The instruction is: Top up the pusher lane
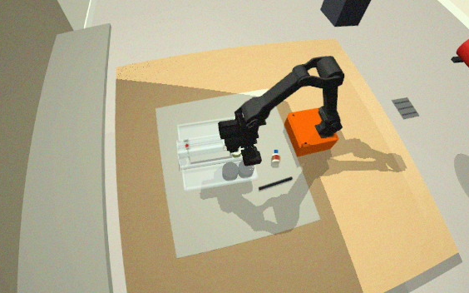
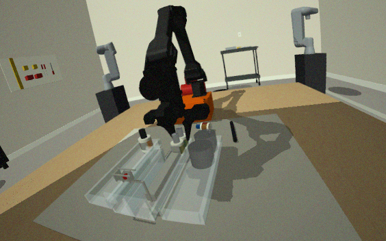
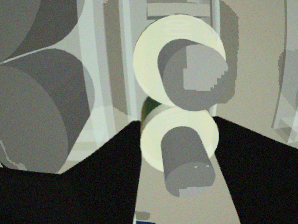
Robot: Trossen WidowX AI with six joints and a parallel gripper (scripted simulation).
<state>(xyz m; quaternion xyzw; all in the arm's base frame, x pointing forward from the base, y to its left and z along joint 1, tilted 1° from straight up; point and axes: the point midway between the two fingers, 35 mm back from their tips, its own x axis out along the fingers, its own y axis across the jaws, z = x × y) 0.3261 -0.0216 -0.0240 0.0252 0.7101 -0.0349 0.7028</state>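
Now: gripper tip 140 mm short of the pusher plate, 40 mm to the left of it and 20 mm below it. The rest, counted from my gripper tip: black bar 150 mm to the left, 80 mm behind, 20 mm below.
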